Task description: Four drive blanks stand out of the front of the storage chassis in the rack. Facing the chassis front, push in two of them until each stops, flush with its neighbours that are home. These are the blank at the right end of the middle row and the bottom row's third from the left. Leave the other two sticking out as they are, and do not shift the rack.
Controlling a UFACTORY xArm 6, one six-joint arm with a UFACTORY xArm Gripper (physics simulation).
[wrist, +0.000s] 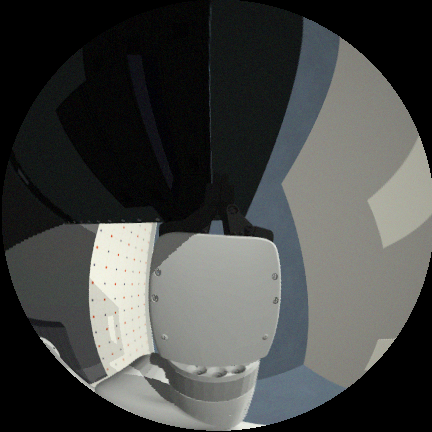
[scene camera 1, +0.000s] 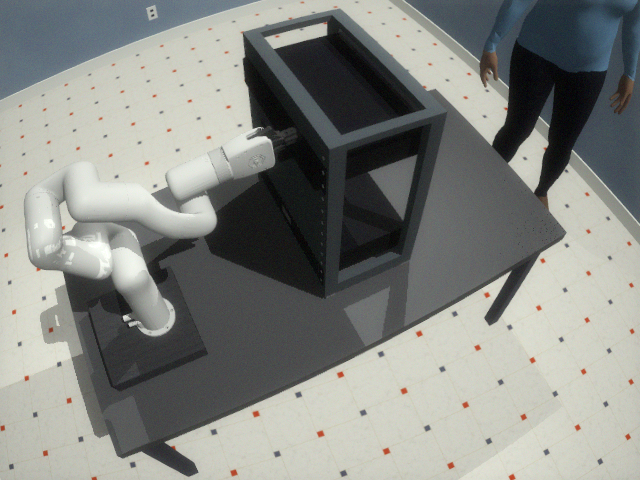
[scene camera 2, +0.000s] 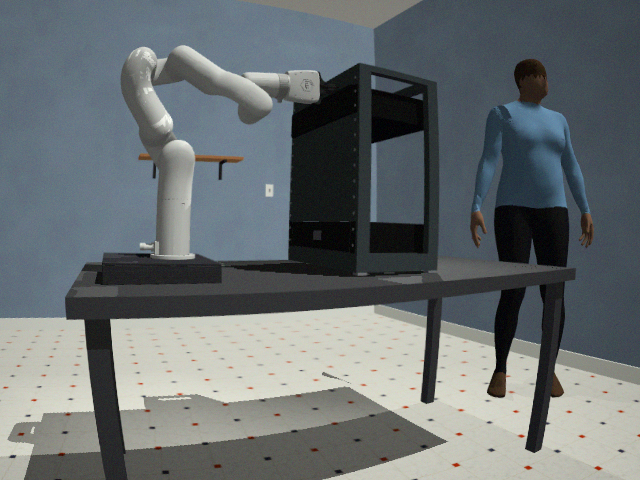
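Seen in the pictures: gripper, fingertip midpoint: (wrist: 219,181) (scene camera 1: 299,132) (scene camera 2: 337,89); arm's base, link origin: (scene camera 1: 155,317) (scene camera 2: 172,257).
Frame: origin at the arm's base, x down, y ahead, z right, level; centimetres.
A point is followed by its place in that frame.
Note:
The rack (scene camera 1: 333,222) @(y 51.2, x -31.6, z 9.8 cm) (scene camera 2: 364,180) @(y 51.2, x -21.5, z 9.8 cm) (wrist: 255,75) @(y 48.1, x -53.5, z -13.5 cm) stands upright on the table. The black storage chassis (scene camera 1: 330,77) @(y 62.9, x -49.9, z -19.6 cm) (scene camera 2: 398,111) @(y 65.1, x -44.3, z 5.8 cm) (wrist: 187,100) @(y 46.6, x -48.8, z -11.4 cm) sits in its upper part, its front facing the arm. The front is very dark, so the separate drive blanks cannot be told apart, nor how far each stands out. A faint purplish strip (wrist: 150,115) @(y 44.1, x -47.2, z -11.2 cm) runs along the dark front in the wrist view. My gripper (scene camera 1: 295,135) @(y 48.2, x -51.2, z -2.4 cm) (scene camera 2: 345,87) @(y 48.2, x -51.2, z -2.4 cm) (wrist: 219,181) @(y 48.2, x -51.2, z -2.4 cm) is shut and empty, its tips at the upper front of the rack, close to the chassis front. Whether they touch a blank is hidden in shadow.
A lower black unit (scene camera 1: 372,240) @(y 65.3, x -9.8, z 5.2 cm) (scene camera 2: 323,237) @(y 47.5, x -5.2, z -10.6 cm) sits near the rack's bottom. The table (scene camera 1: 248,356) @(y 22.2, x 5.1, z 18.8 cm) (scene camera 2: 310,304) @(y 28.1, x 8.1, z 30.7 cm) carries the rack and the arm's dark base plate (scene camera 1: 170,356) @(y 1.1, x 0.2, z 13.4 cm) (scene camera 2: 160,271) @(y -3.8, x 2.1, z 15.5 cm). A person (scene camera 1: 563,46) (scene camera 2: 535,155) stands behind the table. A wall shelf (scene camera 2: 206,158) hangs behind the arm.

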